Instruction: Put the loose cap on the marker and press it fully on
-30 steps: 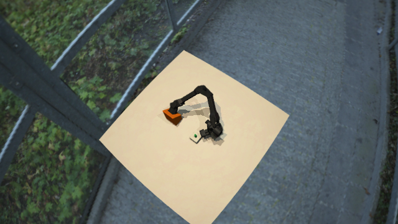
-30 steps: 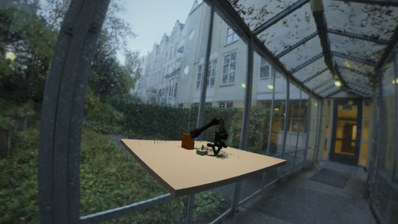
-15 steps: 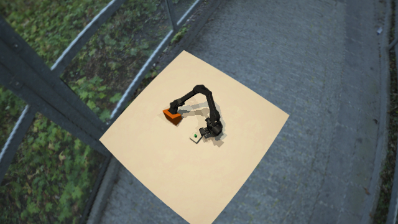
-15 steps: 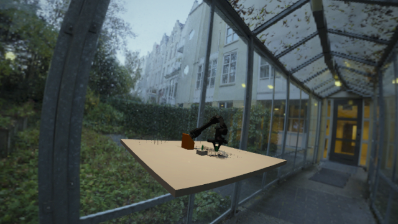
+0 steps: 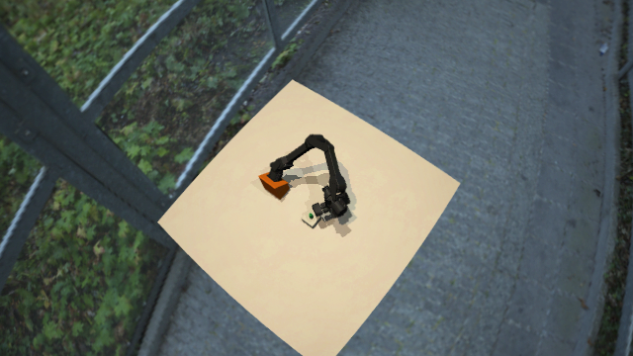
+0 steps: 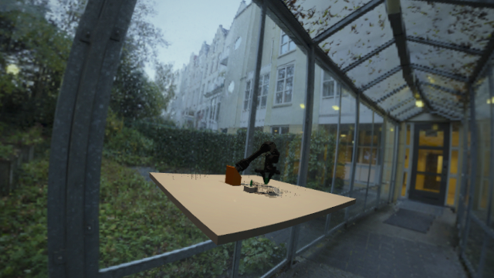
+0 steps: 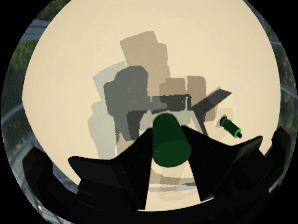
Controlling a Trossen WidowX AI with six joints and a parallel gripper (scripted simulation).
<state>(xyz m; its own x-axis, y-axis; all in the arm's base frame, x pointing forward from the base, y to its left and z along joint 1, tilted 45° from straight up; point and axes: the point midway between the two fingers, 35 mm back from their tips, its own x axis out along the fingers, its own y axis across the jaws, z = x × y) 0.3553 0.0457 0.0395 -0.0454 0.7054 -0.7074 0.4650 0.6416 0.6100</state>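
Right now the grey holder block is 7 cm behind my gripper tip, 9 cm to the right of it and 6 cm below it. Also, from my gripper tip: green cap 1 cm above.
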